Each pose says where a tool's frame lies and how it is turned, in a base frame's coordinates. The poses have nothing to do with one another.
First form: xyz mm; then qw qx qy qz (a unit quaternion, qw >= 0).
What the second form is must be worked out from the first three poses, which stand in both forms.
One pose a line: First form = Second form
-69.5 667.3 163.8 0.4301 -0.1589 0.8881 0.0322 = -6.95 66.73 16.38 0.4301 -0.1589 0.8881 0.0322
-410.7 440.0 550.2 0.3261 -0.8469 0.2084 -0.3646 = -41.07 44.00 55.02 0.3261 -0.8469 0.2084 -0.3646
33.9 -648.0 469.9 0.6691 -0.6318 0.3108 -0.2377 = 3.39 -64.80 46.99 0.6691 -0.6318 0.3108 -0.2377
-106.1 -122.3 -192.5 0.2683 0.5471 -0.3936 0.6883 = -10.61 -12.23 -19.25 0.2683 0.5471 -0.3936 0.6883
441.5 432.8 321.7 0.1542 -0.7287 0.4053 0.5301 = 44.15 43.28 32.17 0.1542 -0.7287 0.4053 0.5301
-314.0 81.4 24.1 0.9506 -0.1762 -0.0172 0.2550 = -31.40 8.14 2.41 0.9506 -0.1762 -0.0172 0.2550
